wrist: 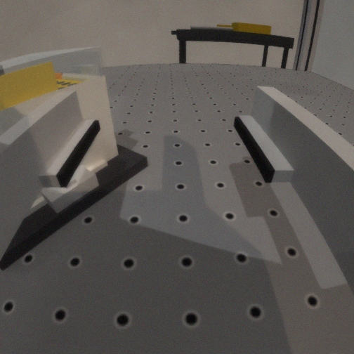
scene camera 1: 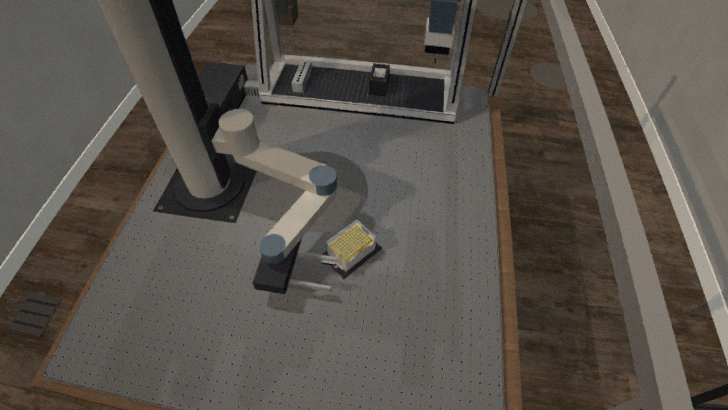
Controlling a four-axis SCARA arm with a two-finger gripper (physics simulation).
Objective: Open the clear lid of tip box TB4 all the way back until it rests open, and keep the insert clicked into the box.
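Where they show: gripper, fingertip midpoint: (scene camera 1: 334, 274); arm's base at its link origin: (scene camera 1: 210, 185).
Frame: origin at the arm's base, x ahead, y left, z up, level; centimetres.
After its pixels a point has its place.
Note:
The tip box (scene camera 1: 360, 257) {x 57.5, y -22.6, z 3.9 cm} (wrist: 102, 107) is off-white and stands upright on a black base (scene camera 1: 377, 249) {x 62.1, y -18.0, z 2.0 cm} (wrist: 129, 156). Its yellow insert (scene camera 1: 351, 243) {x 54.4, y -20.1, z 6.9 cm} shows inside its top, and looks level in the scene view. The clear lid (scene camera 1: 333, 237) {x 49.1, y -20.1, z 9.0 cm} (wrist: 85, 60) shows as a pale see-through edge at the box's top; its exact angle is hard to tell. My gripper (scene camera 1: 331, 274) {x 51.2, y -30.6, z 6.3 cm} (wrist: 165, 105) is shut on nothing, with a wide gap left between its fingers. One finger is beside the box's near corner, above a white latch piece (wrist: 72, 192); contact is unclear. The label TB4 is not readable.
A framed enclosure (scene camera 1: 356, 107) {x 45.5, y 45.0, z 4.2 cm} stands at the back, holding a white strip rack (scene camera 1: 301, 77) {x 21.5, y 52.6, z 10.7 cm} and a dark box (scene camera 1: 379, 84) {x 53.7, y 51.5, z 11.8 cm}. The arm's column (scene camera 1: 168, 101) {x 3.4, y -6.7, z 43.3 cm} stands to the left. A dark table (wrist: 235, 36) stands far off in the wrist view.

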